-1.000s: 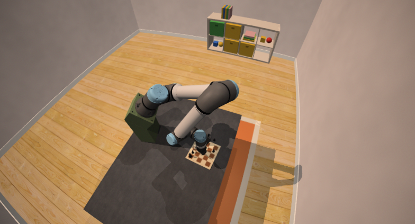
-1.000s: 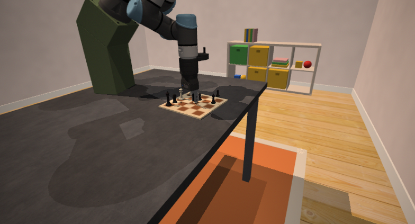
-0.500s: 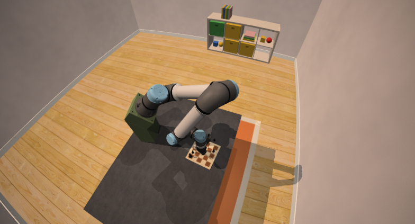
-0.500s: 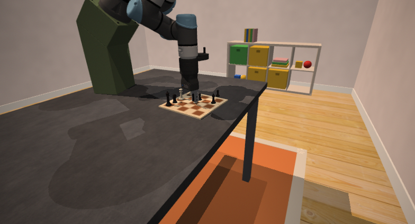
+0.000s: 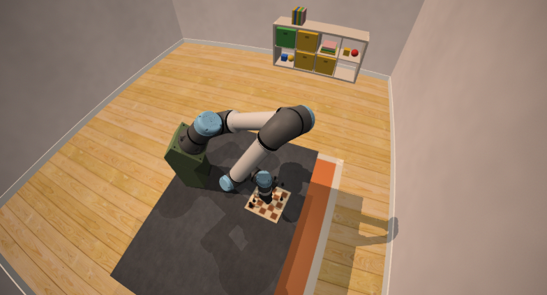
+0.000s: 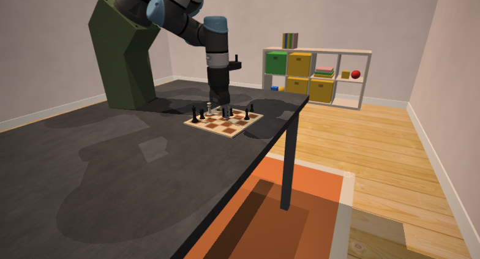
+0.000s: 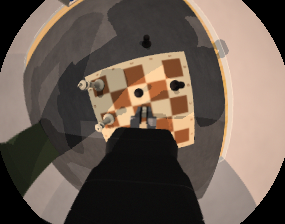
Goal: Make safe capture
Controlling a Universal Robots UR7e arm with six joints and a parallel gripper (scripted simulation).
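My hand is 3 cm above the small chessboard. From my hand the other things lie so: small white pawn (1 cm below).
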